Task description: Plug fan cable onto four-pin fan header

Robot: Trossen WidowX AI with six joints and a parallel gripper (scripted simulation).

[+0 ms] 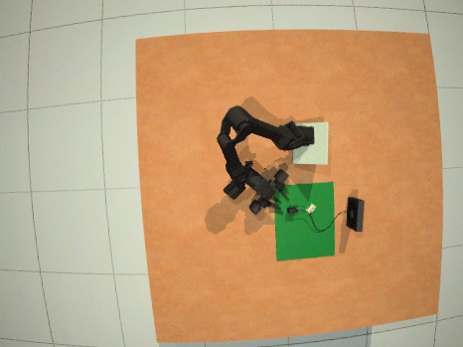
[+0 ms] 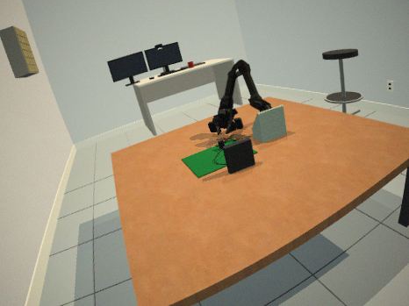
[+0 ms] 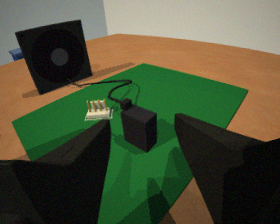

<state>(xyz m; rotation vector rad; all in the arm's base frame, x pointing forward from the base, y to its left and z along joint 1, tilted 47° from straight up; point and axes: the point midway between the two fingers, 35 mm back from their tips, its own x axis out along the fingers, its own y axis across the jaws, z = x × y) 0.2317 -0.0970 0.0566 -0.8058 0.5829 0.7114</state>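
Now: gripper tip 30 mm short of the dark fan plug, 30 mm to the right of it and 40 mm above it. The rest, counted from my gripper tip: green board (80 mm ahead, 90 mm to the left, 80 mm below); pale fan header (30 mm ahead, 110 mm to the left, 70 mm below); black fan (50 mm ahead, 270 mm to the left, 10 mm below).
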